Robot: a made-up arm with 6 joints.
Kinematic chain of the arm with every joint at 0, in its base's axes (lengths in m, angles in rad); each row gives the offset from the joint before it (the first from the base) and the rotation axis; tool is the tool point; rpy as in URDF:
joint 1: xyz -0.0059 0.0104 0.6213 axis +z
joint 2: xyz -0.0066 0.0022 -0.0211 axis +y
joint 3: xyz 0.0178 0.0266 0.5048 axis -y
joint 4: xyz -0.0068 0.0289 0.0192 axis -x
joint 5: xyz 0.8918 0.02 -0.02 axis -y
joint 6: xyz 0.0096 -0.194 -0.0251 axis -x
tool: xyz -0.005 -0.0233 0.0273 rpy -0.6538 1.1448 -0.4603
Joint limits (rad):
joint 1: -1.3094..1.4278
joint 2: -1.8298..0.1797
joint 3: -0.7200..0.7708
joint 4: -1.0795..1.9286
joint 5: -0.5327..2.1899
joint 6: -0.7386..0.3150
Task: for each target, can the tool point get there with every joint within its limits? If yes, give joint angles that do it. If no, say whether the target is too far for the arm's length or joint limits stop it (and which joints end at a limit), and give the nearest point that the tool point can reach.
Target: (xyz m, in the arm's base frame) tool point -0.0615 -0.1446 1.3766
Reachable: yes | joints 0.1231 -1.6150 -0.6055 0.2246 1.0166 -0.3569
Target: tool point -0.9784 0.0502 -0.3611
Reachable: no: joint limits stop it (at a limit: joint 2, joint 3, joint 5, joint 6) | nearest point -1.3777 0.0665 0.7412 | short by 1.172 m
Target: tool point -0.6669 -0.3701 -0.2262
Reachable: no: joint limits stop it (at a limit: joint 1, joint 2, joint 3, joint 6) | nearest point 0.0475 -0.5571 0.3076 | short by 0.911 m
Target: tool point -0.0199 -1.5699 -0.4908
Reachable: no: too far | nearest point 0.0365 -0.7196 0.4250 | short by 1.251 m
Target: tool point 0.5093 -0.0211 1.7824
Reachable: yes | joints 0.2003 -0.1739 0.6122 0.3704 0.3465 -0.0380
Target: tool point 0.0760 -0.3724 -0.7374
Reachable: no: joint limits stop it (at a limit: joint 1, joint 2, joint 3, joint 4, joint 6) | nearest point 0.1143 -0.4987 0.2742 | short by 1.020 m
